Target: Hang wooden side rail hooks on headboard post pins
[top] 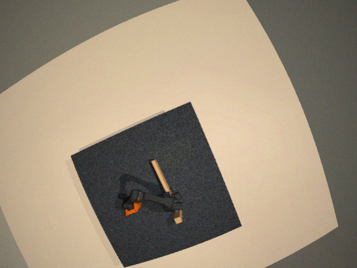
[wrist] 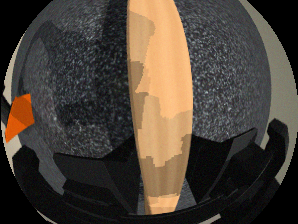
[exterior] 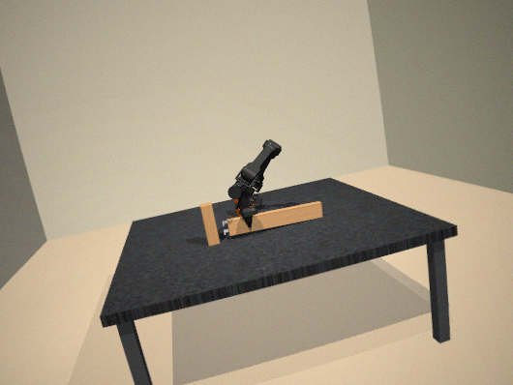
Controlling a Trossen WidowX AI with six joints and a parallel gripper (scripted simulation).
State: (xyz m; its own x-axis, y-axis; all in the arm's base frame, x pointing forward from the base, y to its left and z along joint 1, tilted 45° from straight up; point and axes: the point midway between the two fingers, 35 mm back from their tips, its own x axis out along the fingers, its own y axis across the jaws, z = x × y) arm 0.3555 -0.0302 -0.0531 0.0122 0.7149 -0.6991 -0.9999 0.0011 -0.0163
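Now: gripper tip 170 mm to the left of the headboard post and 40 mm below it.
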